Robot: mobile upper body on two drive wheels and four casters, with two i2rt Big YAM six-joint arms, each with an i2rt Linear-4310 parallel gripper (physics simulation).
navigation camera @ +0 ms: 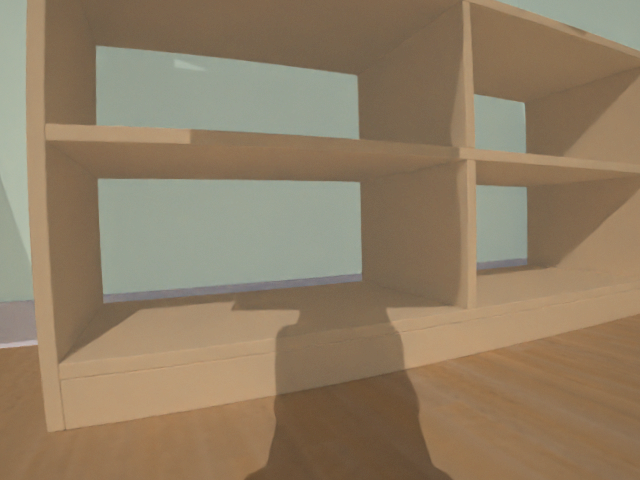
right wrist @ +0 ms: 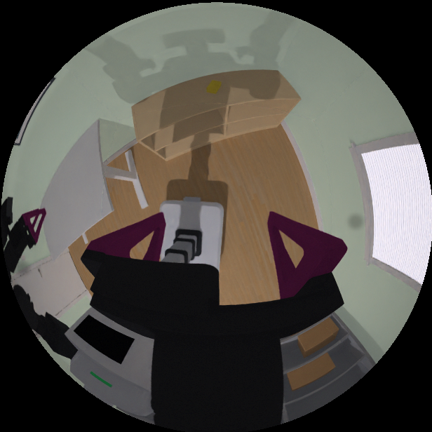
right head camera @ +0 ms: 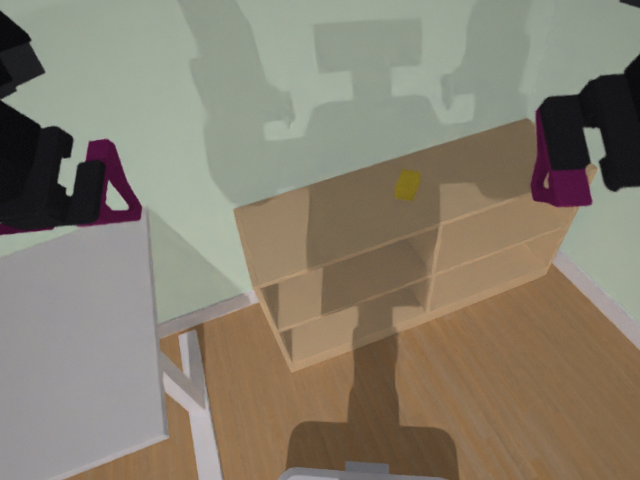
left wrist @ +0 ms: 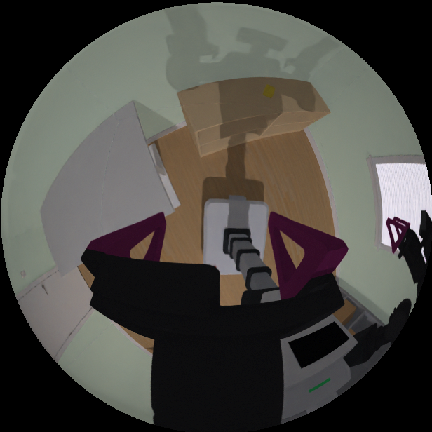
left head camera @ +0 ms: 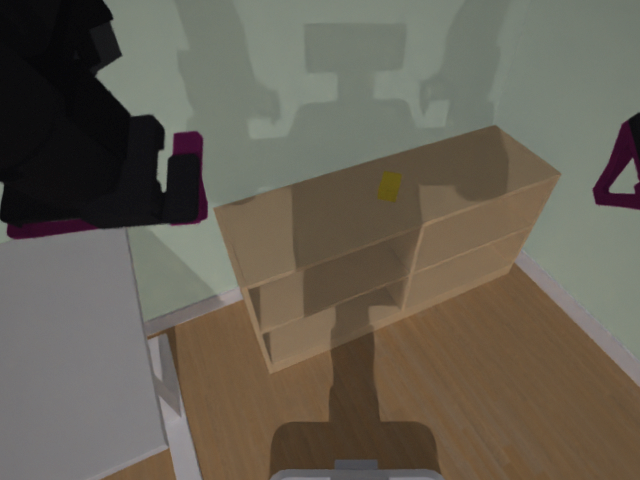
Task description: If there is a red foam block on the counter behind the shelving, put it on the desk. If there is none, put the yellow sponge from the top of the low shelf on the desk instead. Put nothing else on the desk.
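Places are measured from the left arm's base along level axes (x back, y right, z up), in millimetres.
Pixels of known places: left gripper, between the fingertips: [right head camera: 95,218] [left head camera: 152,216]; right gripper, between the fingertips: [right head camera: 596,188].
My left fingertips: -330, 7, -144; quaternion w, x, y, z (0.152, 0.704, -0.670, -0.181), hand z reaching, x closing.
Behind a point stands the place of what it marks, as x, y, z.
The yellow sponge [left head camera: 389,186] {-1087, 357, -755} [right head camera: 407,184] {-1090, 360, -755} [left wrist: 269,91] [right wrist: 214,87] lies on top of the low wooden shelf [left head camera: 341,222] {-964, 193, -800} [right head camera: 356,222] {-963, 193, -800} [left wrist: 240,102] [right wrist: 175,102] [navigation camera: 468,232] {-953, 450, -1203}, near the middle. The grey-white desk [left head camera: 67,351] {-459, -444, -690} [right head camera: 77,351] {-436, -459, -690} [left wrist: 100,180] [right wrist: 75,185] stands left of the shelf. My left gripper [left wrist: 216,217] is open and empty, raised above floor height and well apart from the sponge. My right gripper [right wrist: 216,217] is open and empty, also apart from the sponge. No red foam block and no counter show in these views.
White desk legs [left head camera: 178,423] [right head camera: 199,413] stand on the floor between desk and shelf. Walls rise behind and to the right of the shelf. A grey rack with brown boxes [right wrist: 318,336] shows at the lower right of the right wrist view. My base [left wrist: 215,240] [right wrist: 212,235] stands before the shelf.
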